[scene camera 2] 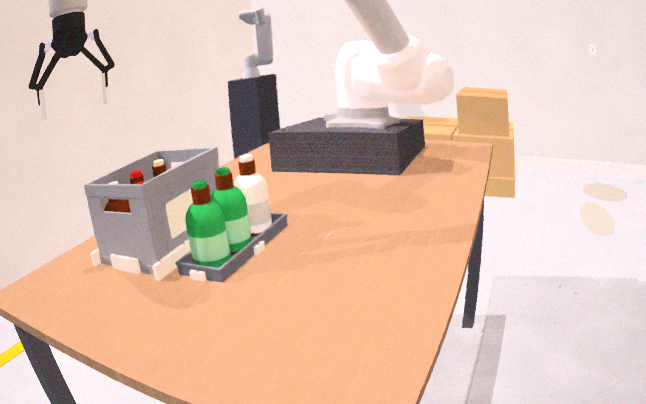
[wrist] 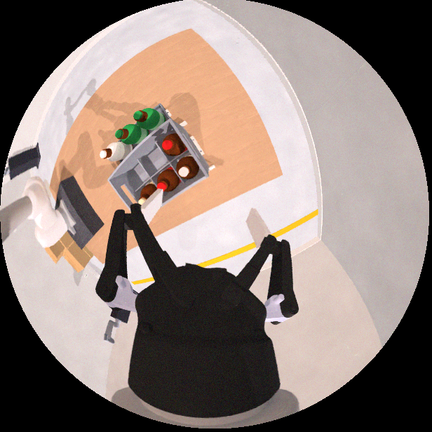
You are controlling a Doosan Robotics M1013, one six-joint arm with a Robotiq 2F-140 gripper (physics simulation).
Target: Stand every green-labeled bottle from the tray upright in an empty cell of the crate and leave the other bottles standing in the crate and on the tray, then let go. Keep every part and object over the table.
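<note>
Two green-labeled bottles with green caps, the front one and the middle one, stand upright on the dark tray in a row with a white bottle. The grey crate stands beside the tray. In the wrist view it holds a red-capped bottle, a white-capped bottle, another red-capped bottle and a cream-capped bottle. Two cells in the tray-side row are empty. My gripper is open and empty, high above the crate.
White blocks edge the foot of the crate, and small ones edge the tray. The arm's dark base stands on the table farther back. A dark pedestal and cardboard boxes stand beyond the table.
</note>
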